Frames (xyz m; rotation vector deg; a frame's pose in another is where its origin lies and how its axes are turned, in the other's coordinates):
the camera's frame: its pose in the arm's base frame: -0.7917 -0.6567 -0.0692 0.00 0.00 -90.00
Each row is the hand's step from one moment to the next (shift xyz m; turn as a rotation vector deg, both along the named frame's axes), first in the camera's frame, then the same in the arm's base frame.
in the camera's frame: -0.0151 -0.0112 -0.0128 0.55 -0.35 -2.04
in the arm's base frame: -0.0112 0.0151 -0.0128 -0.35 -0.55 -2.04
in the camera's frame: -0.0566 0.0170 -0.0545 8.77 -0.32 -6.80
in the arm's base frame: 0.0170 0.0566 -0.0545 -0.32 -8.77 -6.80
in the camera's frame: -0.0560 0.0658 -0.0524 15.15 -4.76 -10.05
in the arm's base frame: 0.0658 0.0560 -0.0524 -4.76 -15.15 -10.05
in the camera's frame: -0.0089 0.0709 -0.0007 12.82 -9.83 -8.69
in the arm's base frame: 0.0709 0.0089 -0.0007 -9.83 -12.82 -8.69
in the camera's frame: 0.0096 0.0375 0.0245 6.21 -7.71 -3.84
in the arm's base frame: 0.0375 -0.0096 0.0245 -7.71 -6.21 -3.84
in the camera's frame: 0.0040 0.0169 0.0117 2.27 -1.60 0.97
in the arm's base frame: 0.0169 -0.0040 0.0117 -1.60 -2.27 0.97
